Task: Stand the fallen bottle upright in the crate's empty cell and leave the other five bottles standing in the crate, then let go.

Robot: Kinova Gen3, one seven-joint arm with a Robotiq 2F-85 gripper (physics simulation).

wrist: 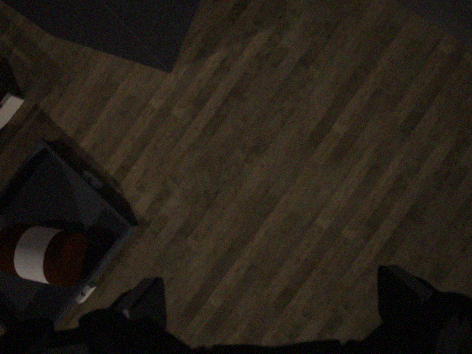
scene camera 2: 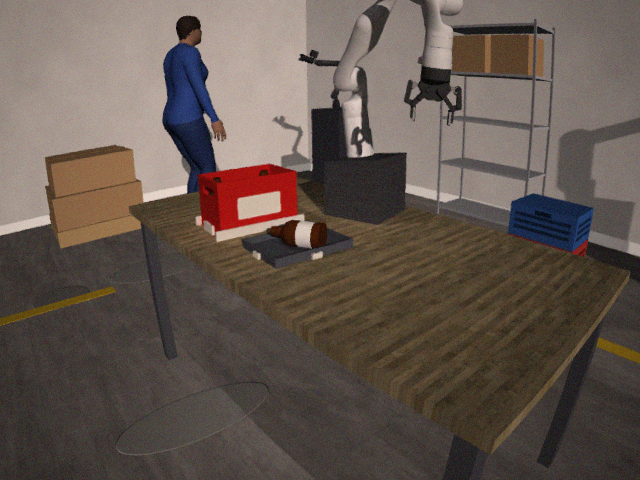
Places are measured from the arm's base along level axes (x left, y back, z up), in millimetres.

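Pixels of known places: gripper, fingertip midpoint: (wrist: 270, 295) (scene camera 2: 430, 122); arm's base, link origin: (scene camera 2: 359, 155).
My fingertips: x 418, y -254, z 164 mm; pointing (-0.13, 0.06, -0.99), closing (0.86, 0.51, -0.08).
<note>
For each thing: its top centre in the pictures, then the offset to it from my fingertips. Level surfaces: height alone.
- fallen bottle, top centre: (wrist: 6, 253) (scene camera 2: 296, 220) dy -191, dx -303, dz -279 mm
- dark shallow tray, top centre: (wrist: 32, 247) (scene camera 2: 296, 238) dy -190, dx -305, dz -333 mm
- red crate, top centre: (scene camera 2: 245, 172) dy -136, dx -585, dz -184 mm
- wooden table, surface height: dz -359 mm
The fallen bottle (scene camera 2: 305, 234) (wrist: 40, 255), brown with a white label, lies on its side in a dark shallow tray (scene camera 2: 281, 259) (wrist: 112, 212). In the scene view its neck points left toward the crate. The red crate (scene camera 2: 258, 180) stands upright behind the tray, with a pale panel on its side. Tops of two brown bottles (scene camera 2: 263, 173) show just at its rim; the other bottles and the empty cell are hidden by its walls. My gripper (scene camera 2: 431, 119) (wrist: 270, 295) is open and empty, high above the table, to the right of the tray and apart from the bottle.
The wooden table (scene camera 2: 413, 289) (wrist: 260, 175) carries the crate and tray. Pale brackets (scene camera 2: 261, 227) edge the crate's base. The dark robot pedestal (scene camera 2: 364, 186) (wrist: 120, 30) stands at the table's back edge. A shelf rack (scene camera 2: 534, 103) and a person (scene camera 2: 188, 87) are farther back.
</note>
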